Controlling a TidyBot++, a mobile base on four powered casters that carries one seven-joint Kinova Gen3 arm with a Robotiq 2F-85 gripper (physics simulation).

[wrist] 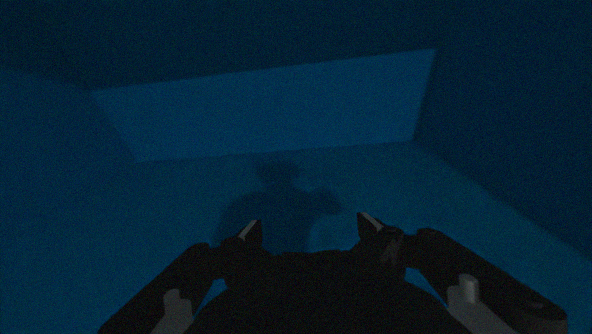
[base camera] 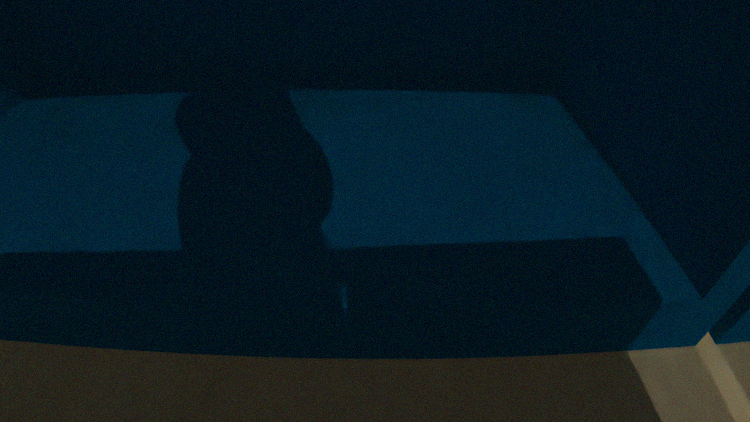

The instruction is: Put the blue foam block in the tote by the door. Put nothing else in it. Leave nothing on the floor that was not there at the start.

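Frame: origin at the arm's base, x left, y up, z ahead, level; metres.
Where they show: gripper, fingertip midpoint: (wrist: 308, 226).
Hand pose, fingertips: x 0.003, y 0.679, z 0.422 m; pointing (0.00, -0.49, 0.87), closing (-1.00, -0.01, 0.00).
After its pixels a point has its place.
The blue tote (base camera: 445, 167) {x -0.095, y -0.320, z 0.490 m} (wrist: 300, 110) {x -0.001, y 0.703, z 0.765 m} fills most of both views. In the base camera view its outer side stands very close, across nearly the whole width. In the wrist view its inner walls and bottom lie ahead of and below the fingers. My gripper (wrist: 308, 226) {x 0.003, y 0.679, z 0.422 m} is open, with nothing between the fingertips, and points down into the tote. A dark shadow of the arm and gripper falls on the tote's bottom. The blue foam block does not show in either view; the area beneath the gripper body is hidden.
Brown floor (base camera: 314, 388) {x 0.043, y -0.397, z 0.283 m} runs along the bottom of the base camera view, in shade, with a brighter lit strip at the right. The tote's side stands directly in front of the base. The arm's broad shadow lies on that side. The light is dim.
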